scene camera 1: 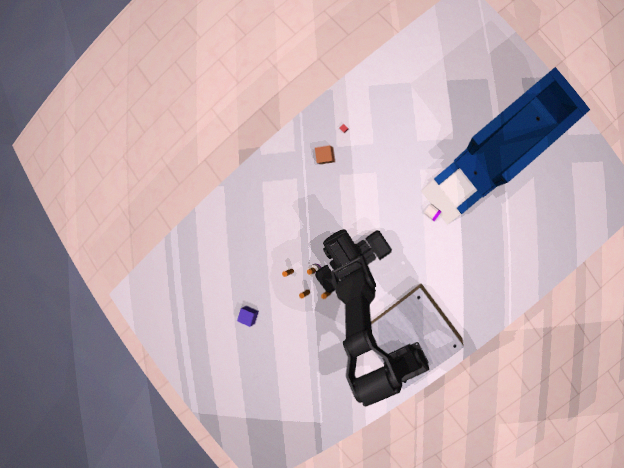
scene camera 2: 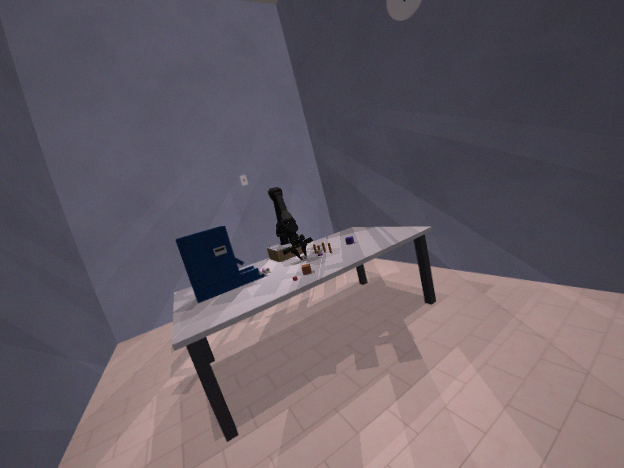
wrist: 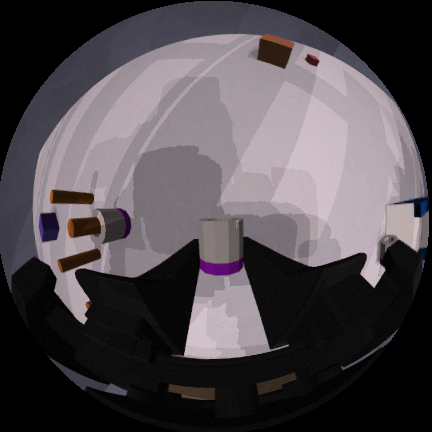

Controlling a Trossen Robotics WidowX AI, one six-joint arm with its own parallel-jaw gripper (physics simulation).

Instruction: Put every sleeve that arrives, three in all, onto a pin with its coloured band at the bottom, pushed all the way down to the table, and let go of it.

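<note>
My gripper point(scene camera 2: 302, 257) point(wrist: 220, 243) is shut on a grey sleeve point(wrist: 221, 242), its purple band at the lower end in the wrist view. It hangs beside the pins; in scene camera 1 the arm hides the held sleeve. Four orange pins point(scene camera 1: 287, 272) point(scene camera 1: 304, 293) point(wrist: 72, 197) point(wrist: 80, 260) stand in a group. Another sleeve point(wrist: 112, 225) is around one pin point(scene camera 1: 310, 271) point(wrist: 82, 227), purple band at the table end. The other three pins show no sleeve. A third sleeve point(scene camera 1: 431, 212) point(wrist: 388, 243) appears upright at the chute mouth, band at its lower end.
A blue chute point(scene camera 1: 486, 183) with a white end piece point(scene camera 1: 443, 204) point(wrist: 401, 225) is at the right. An orange block point(scene camera 1: 324, 154) point(wrist: 275, 51), a small red cube point(scene camera 1: 343, 128) point(wrist: 312, 60) and a purple block point(scene camera 1: 246, 316) point(wrist: 49, 227) lie around. A brown-rimmed tray point(scene camera 1: 442, 314) is near the arm.
</note>
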